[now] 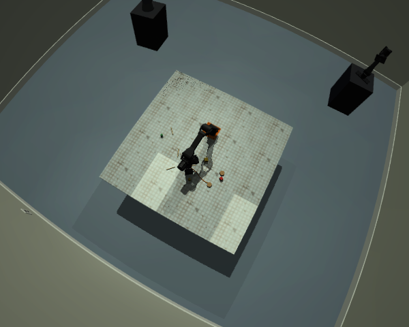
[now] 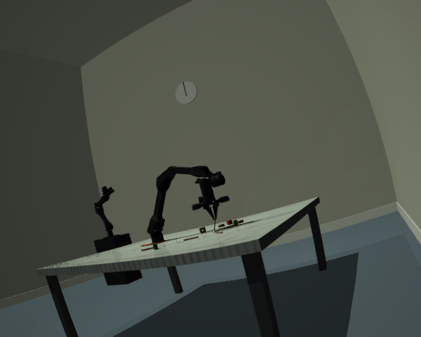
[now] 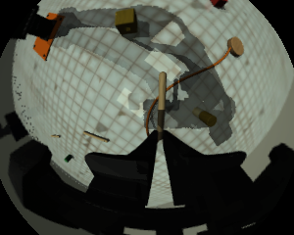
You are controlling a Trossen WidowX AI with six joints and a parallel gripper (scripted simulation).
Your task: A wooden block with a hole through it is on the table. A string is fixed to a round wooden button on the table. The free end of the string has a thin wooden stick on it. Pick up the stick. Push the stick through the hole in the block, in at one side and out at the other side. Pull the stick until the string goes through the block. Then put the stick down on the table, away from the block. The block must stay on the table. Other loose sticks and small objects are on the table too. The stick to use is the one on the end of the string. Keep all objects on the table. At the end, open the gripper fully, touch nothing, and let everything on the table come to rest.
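My gripper tip is 130 mm past the yellow wooden block, 110 mm to the right of it and 50 mm above it. Round my gripper tip: red cube (290 mm to the left, 50 mm below, 30 mm behind); round wooden disc (280 mm to the left, 80 mm behind, 60 mm below); round wooden button (220 mm to the left, 60 mm below, 50 mm ahead).
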